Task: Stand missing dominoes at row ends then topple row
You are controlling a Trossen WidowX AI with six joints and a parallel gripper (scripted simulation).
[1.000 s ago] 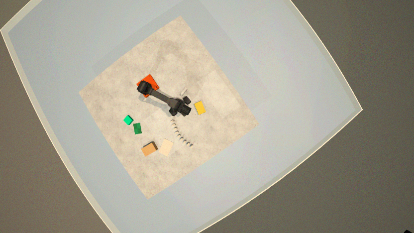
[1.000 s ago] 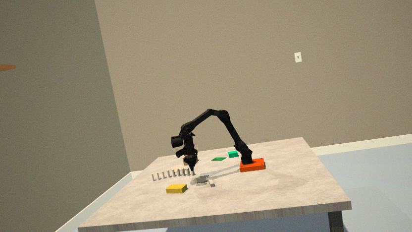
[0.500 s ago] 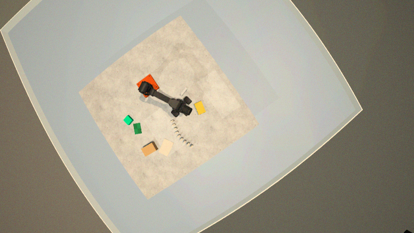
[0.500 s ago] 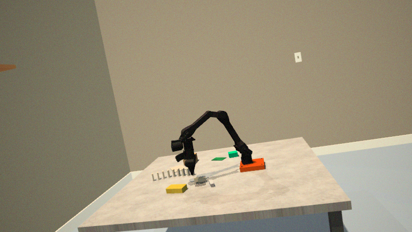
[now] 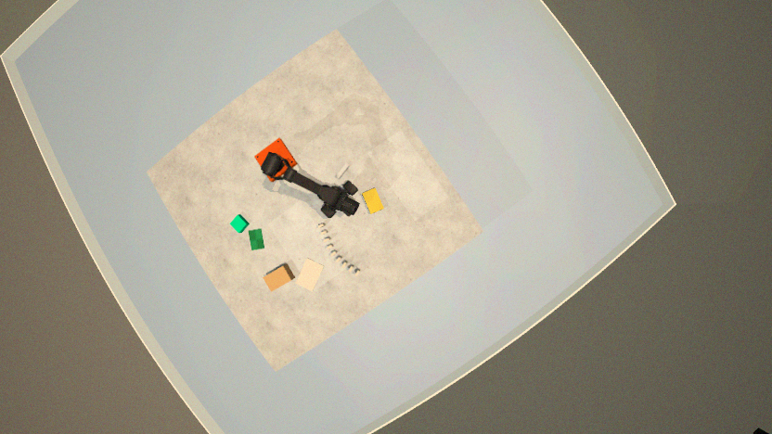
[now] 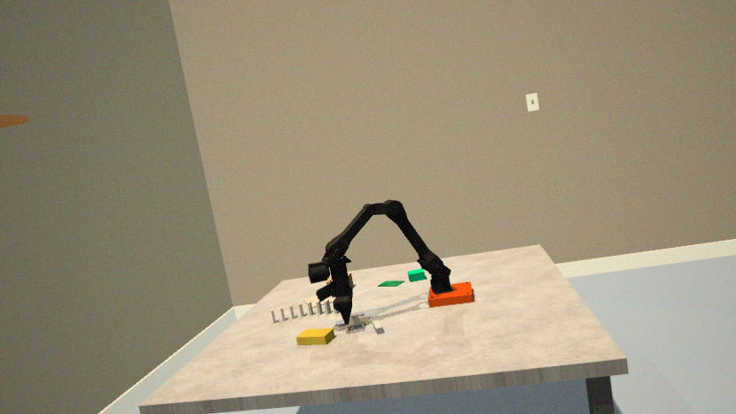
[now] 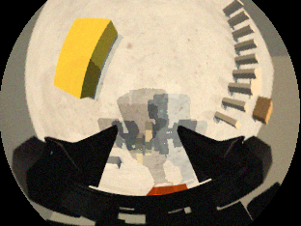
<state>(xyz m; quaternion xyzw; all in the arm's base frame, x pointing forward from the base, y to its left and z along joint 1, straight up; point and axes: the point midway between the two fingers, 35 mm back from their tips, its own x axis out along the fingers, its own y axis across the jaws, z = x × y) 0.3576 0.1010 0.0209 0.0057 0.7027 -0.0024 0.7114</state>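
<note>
Now: gripper tip 110 mm short of the yellow block and 100 mm to the right of it. Round my gripper tip: cream flat tile (130 mm ahead, 380 mm to the right, 20 mm below); green flat tile (190 mm behind, 450 mm to the right, 20 mm below); tan box (30 mm ahead, 490 mm to the right, 10 mm above).
</note>
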